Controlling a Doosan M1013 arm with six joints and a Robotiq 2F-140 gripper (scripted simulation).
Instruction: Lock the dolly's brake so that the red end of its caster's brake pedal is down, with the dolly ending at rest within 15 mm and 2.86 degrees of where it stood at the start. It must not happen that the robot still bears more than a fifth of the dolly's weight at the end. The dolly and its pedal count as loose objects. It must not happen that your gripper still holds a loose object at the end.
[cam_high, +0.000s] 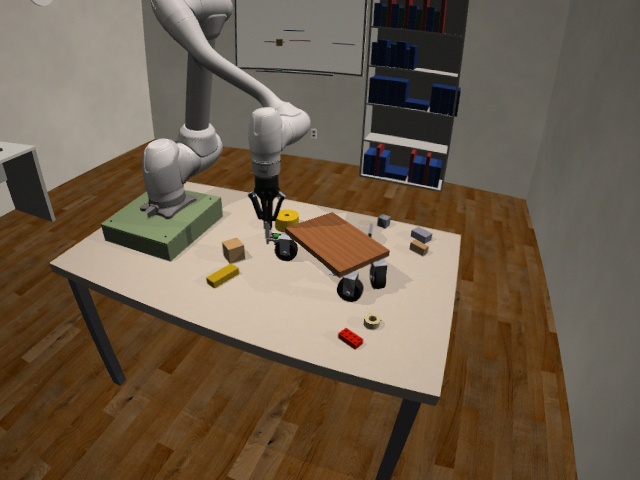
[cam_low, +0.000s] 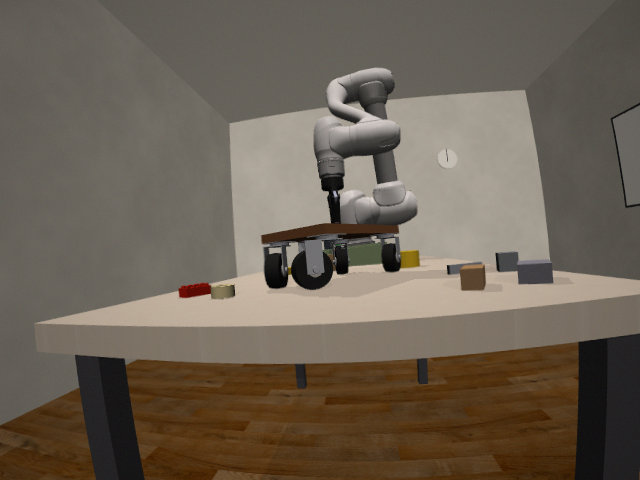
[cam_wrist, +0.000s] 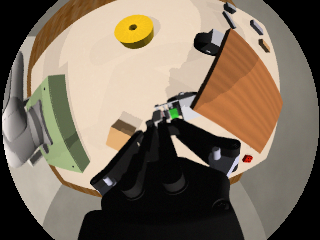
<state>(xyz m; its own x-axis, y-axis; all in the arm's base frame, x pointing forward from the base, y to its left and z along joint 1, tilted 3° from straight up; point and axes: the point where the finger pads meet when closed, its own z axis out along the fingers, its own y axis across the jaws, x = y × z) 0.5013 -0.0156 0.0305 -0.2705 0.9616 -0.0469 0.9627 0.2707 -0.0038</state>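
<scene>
Right now my hand is 30 mm above the brake pedal and 20 mm short of it. Round my hand: yellow disc (220 mm to the left, 90 mm below, 50 mm behind); yellow bar (180 mm to the right, 100 mm below, 70 mm behind); tan cube (110 mm behind, 80 mm below, 60 mm to the right).
</scene>
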